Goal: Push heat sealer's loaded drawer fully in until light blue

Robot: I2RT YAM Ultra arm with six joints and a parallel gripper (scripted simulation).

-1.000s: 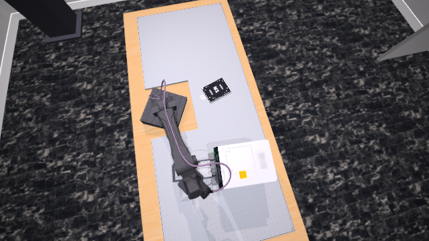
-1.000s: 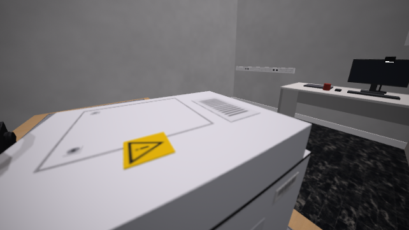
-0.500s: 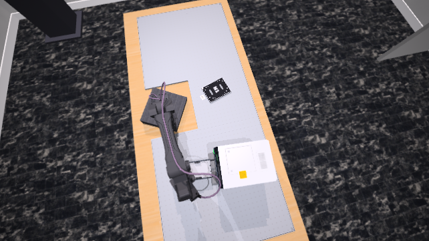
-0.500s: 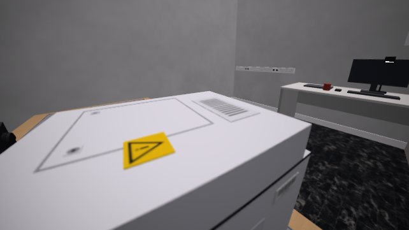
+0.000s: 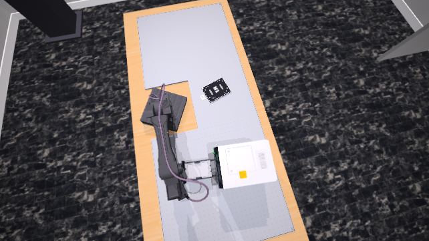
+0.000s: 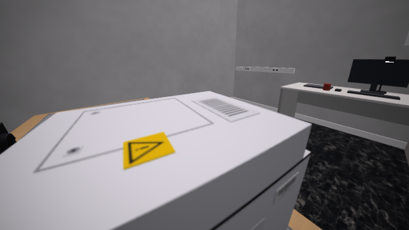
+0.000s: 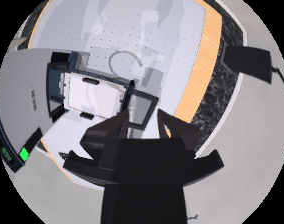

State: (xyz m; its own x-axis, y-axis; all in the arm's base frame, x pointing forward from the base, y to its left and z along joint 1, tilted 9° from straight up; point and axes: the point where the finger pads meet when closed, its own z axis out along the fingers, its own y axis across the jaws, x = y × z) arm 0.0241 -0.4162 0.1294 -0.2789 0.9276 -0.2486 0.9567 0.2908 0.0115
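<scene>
My hand is 90 mm short of the sealer drawer, 80 mm above it and 20 mm to the right of it.
</scene>
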